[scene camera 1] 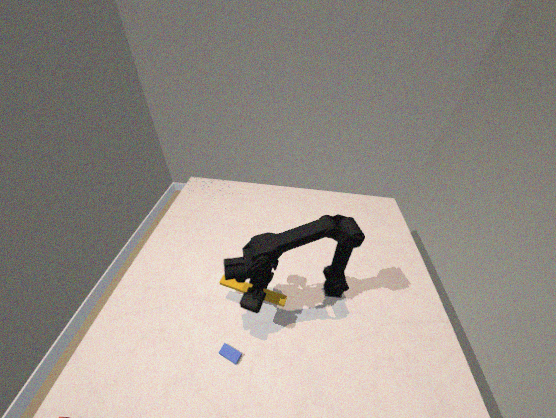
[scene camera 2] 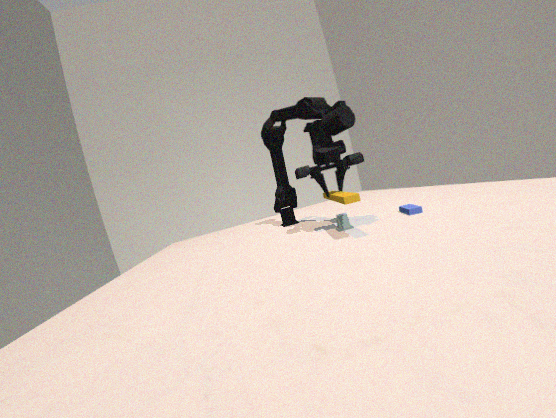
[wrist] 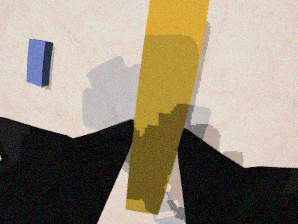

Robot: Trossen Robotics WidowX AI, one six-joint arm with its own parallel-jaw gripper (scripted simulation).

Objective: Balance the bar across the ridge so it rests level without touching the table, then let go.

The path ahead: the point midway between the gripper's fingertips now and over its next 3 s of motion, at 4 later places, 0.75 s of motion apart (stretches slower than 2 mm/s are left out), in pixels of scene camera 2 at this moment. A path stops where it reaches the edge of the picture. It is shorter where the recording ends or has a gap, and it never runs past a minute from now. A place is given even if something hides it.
My gripper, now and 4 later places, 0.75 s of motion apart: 334, 196; 337, 206; 337, 208; 337, 208; 337, 209
